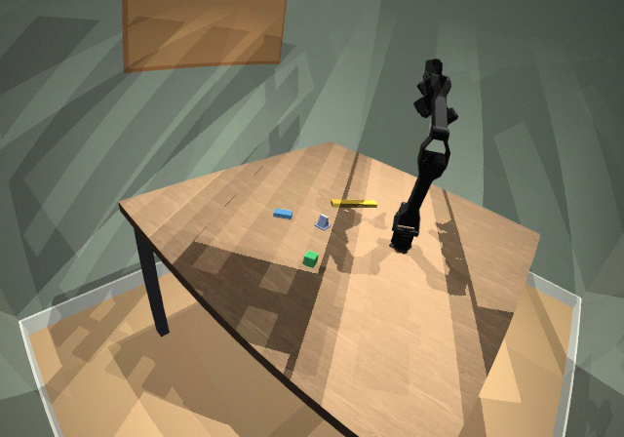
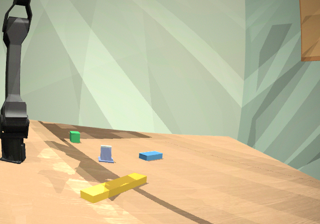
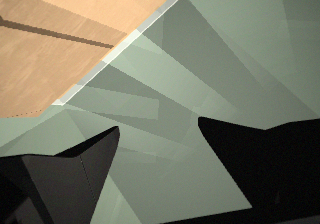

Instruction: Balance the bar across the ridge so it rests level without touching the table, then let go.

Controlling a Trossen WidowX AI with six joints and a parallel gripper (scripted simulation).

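My gripper tip is now 440 mm above the yellow bar, 190 mm short of it and 170 mm to the right of it. Also, from my gripper tip: blue block 460 mm to the left, 440 mm below, 310 mm ahead; then green cube 590 mm to the left, 430 mm below, 60 mm ahead.
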